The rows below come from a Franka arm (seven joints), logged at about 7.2 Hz.
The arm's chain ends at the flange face. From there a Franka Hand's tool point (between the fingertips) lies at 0.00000 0.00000 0.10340 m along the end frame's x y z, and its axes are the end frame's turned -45 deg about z.
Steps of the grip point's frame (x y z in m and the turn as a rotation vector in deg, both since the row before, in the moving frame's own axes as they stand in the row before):
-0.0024, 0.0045, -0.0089, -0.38, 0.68, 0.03
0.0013, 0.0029, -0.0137, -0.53, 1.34, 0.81
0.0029, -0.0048, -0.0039, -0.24, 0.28, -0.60
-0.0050, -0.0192, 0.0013, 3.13, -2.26, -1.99
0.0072, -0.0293, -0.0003, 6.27, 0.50, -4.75
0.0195, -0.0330, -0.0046, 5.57, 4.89, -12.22
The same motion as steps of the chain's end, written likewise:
0.0001, 0.0053, -0.0089, 0.21, 0.75, 0.03
0.0006, 0.0021, -0.0137, 0.57, 1.32, 0.81
-0.0020, -0.0054, -0.0039, 0.03, 0.37, -0.60
-0.0102, -0.0091, 0.0015, 0.62, -3.81, -1.99
-0.0079, -0.0175, 0.0003, 4.79, -4.08, -4.75
-0.0073, -0.0240, -0.0037, 7.40, -0.48, -12.22

